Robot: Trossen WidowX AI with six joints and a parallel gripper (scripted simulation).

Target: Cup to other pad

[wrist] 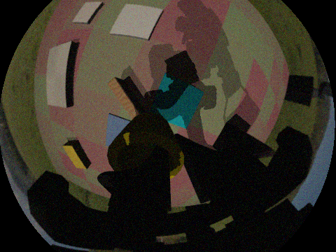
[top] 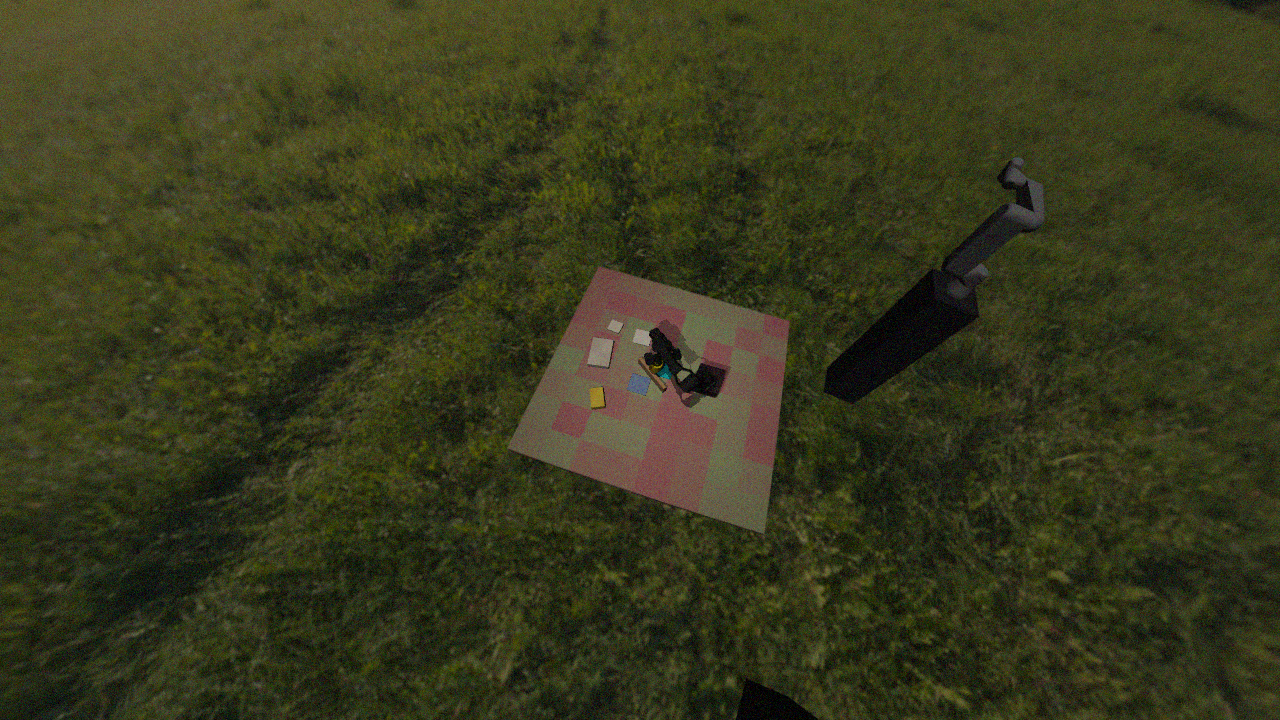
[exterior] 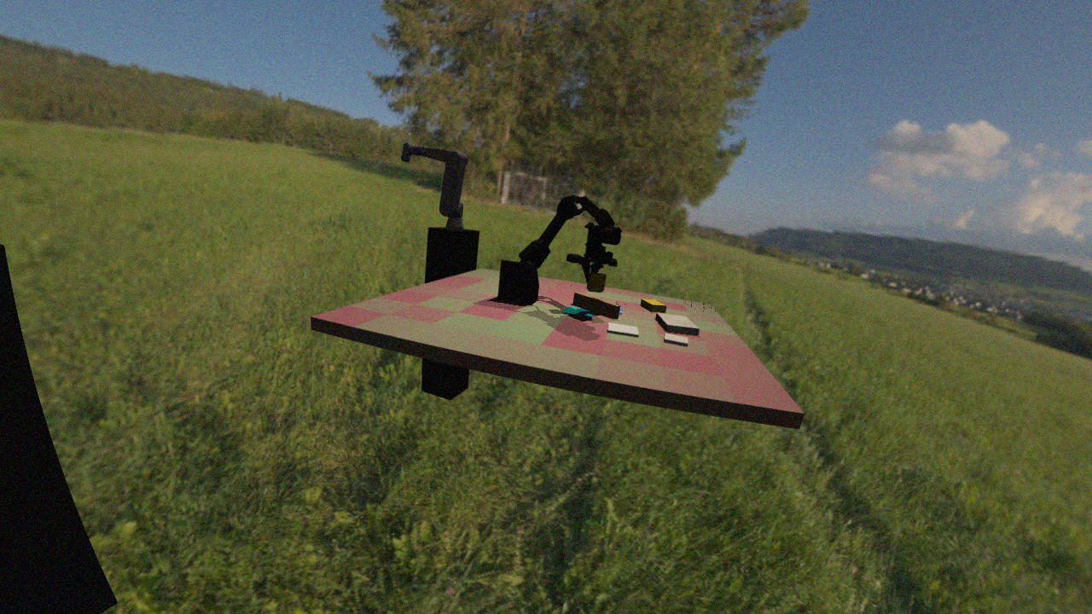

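Now: the cyan pad 12 cm below my gripper tip, 4 cm to the right of it and 1 cm behind it. Also, from my gripper tip: yellow cup: 2 cm to the left, 2 cm ahead; then brown wooden bar: 10 cm below, 3 cm to the left, 3 cm ahead; then pale blue pad: 12 cm below, 11 cm to the left, 7 cm ahead.
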